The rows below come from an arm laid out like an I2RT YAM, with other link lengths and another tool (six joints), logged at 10 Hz.
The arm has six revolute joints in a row. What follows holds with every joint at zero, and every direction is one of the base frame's.
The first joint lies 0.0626 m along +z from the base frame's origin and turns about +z.
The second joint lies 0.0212 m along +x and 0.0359 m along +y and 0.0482 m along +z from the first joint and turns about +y.
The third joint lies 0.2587 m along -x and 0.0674 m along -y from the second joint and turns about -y.
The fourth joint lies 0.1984 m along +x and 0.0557 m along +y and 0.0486 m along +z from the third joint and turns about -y.
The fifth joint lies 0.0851 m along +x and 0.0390 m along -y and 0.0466 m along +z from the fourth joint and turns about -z.
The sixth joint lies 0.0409 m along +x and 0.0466 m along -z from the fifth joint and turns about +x.
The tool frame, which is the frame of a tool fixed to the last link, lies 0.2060 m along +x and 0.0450 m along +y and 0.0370 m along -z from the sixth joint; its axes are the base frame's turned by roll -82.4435, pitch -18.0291 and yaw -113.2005 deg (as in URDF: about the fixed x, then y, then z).
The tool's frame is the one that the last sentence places.
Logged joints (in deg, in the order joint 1, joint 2, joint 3, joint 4, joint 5, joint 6), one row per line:
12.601 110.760 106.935 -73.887 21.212 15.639
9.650 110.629 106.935 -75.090 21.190 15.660
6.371 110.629 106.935 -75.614 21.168 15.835
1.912 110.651 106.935 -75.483 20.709 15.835
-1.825 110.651 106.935 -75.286 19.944 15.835
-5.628 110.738 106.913 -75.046 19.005 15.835
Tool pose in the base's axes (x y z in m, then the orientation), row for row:
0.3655 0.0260 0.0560 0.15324 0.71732 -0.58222 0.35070
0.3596 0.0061 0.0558 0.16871 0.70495 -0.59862 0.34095
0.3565 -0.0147 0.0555 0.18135 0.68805 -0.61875 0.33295
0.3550 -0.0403 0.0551 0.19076 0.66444 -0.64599 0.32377
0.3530 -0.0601 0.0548 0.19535 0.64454 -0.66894 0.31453
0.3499 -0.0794 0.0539 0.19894 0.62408 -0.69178 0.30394
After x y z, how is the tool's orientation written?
As a quaternion, w x y z.
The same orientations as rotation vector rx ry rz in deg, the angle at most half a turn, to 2 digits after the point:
117.86 -95.67 57.62
114.84 -97.52 55.54
111.32 -100.10 53.87
106.95 -103.98 52.11
103.49 -107.41 50.50
100.01 -110.86 48.71

